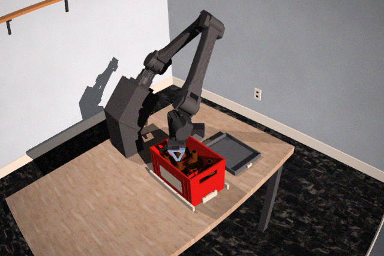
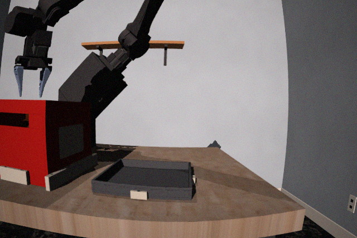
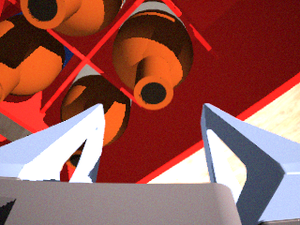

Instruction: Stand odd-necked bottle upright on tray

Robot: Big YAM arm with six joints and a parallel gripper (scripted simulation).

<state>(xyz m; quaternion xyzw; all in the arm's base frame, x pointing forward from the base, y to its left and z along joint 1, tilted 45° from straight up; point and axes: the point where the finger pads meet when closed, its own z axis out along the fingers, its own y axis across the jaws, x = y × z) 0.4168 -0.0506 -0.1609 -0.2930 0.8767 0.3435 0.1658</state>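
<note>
Now: the red crate 40 mm to the left of my hand and 110 mm below it. Also, from my hand: dark grey tray (20 mm ahead, 320 mm to the left, 180 mm below).
</note>
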